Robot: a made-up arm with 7 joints. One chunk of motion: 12 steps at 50 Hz.
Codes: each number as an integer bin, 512 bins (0 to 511) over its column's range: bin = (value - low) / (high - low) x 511, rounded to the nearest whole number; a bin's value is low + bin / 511 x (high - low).
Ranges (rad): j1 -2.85..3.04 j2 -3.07..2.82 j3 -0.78..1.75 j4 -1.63..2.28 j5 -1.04..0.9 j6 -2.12..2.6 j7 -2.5..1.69
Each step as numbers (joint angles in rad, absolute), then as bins.
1 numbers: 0.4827 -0.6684 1.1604 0.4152 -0.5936 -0.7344 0.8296
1 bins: 289 208 392 267 118 150 406
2 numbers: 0.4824 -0.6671 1.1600 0.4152 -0.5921 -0.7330 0.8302
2 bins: 289 208 392 267 118 150 406
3 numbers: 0.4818 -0.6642 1.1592 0.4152 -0.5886 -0.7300 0.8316
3 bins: 289 209 392 267 119 150 406
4 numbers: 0.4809 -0.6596 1.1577 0.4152 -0.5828 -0.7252 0.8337
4 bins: 289 209 391 267 120 151 407
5 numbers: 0.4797 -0.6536 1.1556 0.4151 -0.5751 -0.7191 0.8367
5 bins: 289 210 391 267 122 152 407
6 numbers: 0.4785 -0.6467 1.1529 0.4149 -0.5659 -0.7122 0.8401
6 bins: 289 210 390 267 125 152 407
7 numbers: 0.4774 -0.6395 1.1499 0.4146 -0.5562 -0.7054 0.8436
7 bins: 289 211 390 267 127 153 408
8 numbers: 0.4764 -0.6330 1.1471 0.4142 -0.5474 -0.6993 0.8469
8 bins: 289 211 389 267 130 154 408
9 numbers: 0.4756 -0.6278 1.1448 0.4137 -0.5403 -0.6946 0.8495
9 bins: 289 212 389 267 132 154 408
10 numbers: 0.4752 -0.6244 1.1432 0.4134 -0.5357 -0.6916 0.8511
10 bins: 288 212 388 267 133 155 409
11 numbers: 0.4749 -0.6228 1.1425 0.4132 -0.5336 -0.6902 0.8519
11 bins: 288 212 388 267 133 155 409
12 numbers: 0.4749 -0.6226 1.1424 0.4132 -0.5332 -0.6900 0.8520
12 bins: 288 212 388 267 133 155 409
